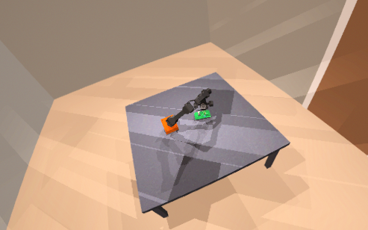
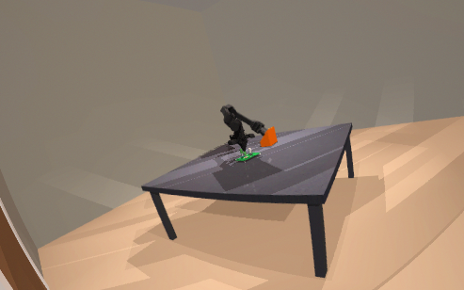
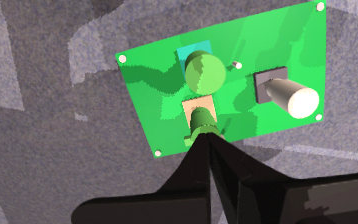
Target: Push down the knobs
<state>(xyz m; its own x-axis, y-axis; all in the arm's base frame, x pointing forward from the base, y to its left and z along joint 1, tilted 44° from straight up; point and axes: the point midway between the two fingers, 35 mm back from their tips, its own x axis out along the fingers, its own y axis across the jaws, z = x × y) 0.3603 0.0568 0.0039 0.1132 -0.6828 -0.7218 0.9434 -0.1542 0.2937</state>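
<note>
Now: gripper tip 10 mm above the green knob. The rest, counted from my gripper tip: beige knob 60 mm behind, 20 mm below.
</note>
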